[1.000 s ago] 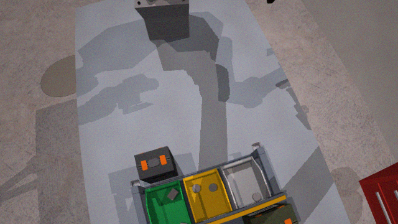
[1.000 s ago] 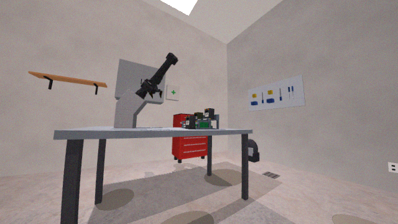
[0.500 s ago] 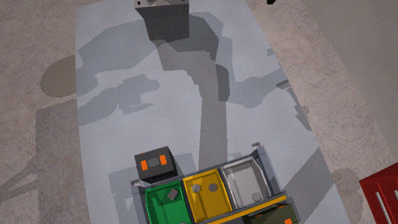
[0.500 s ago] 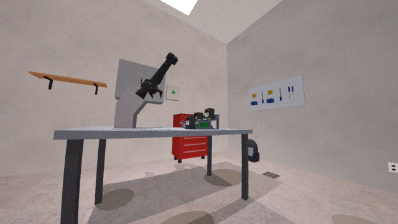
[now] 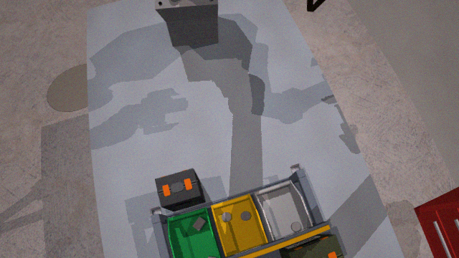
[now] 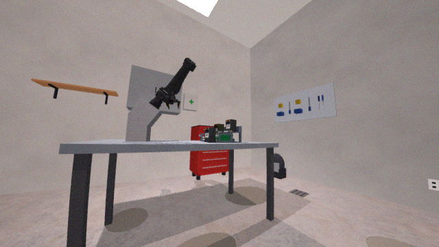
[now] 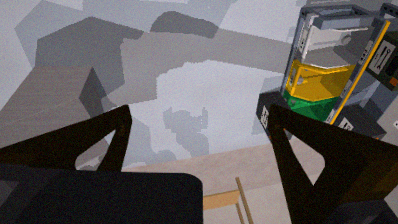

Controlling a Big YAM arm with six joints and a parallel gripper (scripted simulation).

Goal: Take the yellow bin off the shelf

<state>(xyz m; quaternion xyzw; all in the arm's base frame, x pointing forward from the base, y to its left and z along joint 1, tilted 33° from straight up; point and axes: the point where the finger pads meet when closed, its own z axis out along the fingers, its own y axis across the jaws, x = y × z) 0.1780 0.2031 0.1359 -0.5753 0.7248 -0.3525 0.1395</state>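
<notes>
The yellow bin lies 35 cm ahead of my hand, 30 cm to the right of it and 30 cm below it. Also, from my hand: green bin (42 cm to the right, 33 cm ahead, 30 cm below); grey bin (37 cm ahead, 30 cm below, 19 cm to the right).
</notes>
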